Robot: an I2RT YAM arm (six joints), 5 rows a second.
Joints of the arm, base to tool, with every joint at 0 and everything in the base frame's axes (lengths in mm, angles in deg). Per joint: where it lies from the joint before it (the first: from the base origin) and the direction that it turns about. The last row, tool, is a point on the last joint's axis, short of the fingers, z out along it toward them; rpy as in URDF.
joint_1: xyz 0 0 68 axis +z
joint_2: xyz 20 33.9 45.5 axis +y
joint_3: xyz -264 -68.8 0 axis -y
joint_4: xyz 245 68.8 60 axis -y
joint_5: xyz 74 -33.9 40.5 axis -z
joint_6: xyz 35.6 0 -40.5 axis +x
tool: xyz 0 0 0 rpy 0 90 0
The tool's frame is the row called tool.
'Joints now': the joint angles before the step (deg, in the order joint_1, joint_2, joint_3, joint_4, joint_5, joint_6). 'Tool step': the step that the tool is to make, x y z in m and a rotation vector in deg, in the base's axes. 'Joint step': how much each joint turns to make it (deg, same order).
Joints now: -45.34 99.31 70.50 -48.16 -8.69 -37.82
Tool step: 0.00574 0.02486 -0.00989 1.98 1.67 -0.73
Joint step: 3.96 -1.34 -3.71 0.47 0.70 4.70
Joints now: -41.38 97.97 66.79 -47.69 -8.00 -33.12
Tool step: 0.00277 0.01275 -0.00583 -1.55 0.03 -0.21
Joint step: 2.28 -1.32 -2.98 2.92 1.69 2.21
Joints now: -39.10 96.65 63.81 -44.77 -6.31 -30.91
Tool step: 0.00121 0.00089 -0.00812 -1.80 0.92 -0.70
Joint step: 0.52 0.52 -1.39 2.39 2.20 0.76
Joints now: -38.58 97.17 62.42 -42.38 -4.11 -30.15
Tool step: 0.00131 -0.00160 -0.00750 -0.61 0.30 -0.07
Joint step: 0.00 0.99 -0.70 1.83 0.66 -0.08
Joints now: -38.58 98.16 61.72 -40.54 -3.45 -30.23
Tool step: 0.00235 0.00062 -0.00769 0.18 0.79 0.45
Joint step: 0.39 1.24 -0.36 0.87 0.33 -0.14
